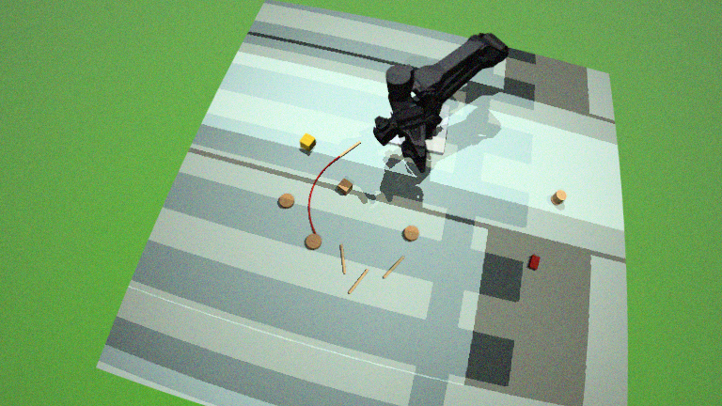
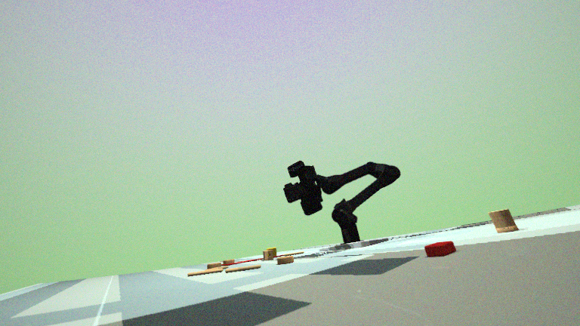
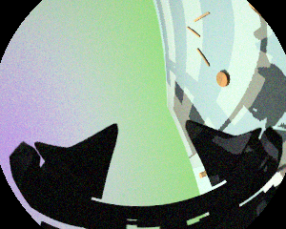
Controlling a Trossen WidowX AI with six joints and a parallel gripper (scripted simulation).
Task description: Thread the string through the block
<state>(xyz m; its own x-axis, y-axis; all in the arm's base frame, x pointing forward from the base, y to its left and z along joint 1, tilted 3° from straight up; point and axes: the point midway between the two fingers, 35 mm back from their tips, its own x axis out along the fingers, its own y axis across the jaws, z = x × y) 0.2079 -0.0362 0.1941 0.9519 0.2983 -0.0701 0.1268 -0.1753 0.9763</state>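
My gripper tip is now 200 mm above the wooden block, 180 mm to the left of it and 20 mm past it. The rest, counted from my gripper tip: yellow cube 290 mm to the right, 200 mm below, 150 mm behind; then round wooden button 240 mm to the right, 210 mm below, 140 mm ahead; then thin wooden stick 210 mm below, 180 mm to the right, 140 mm behind.
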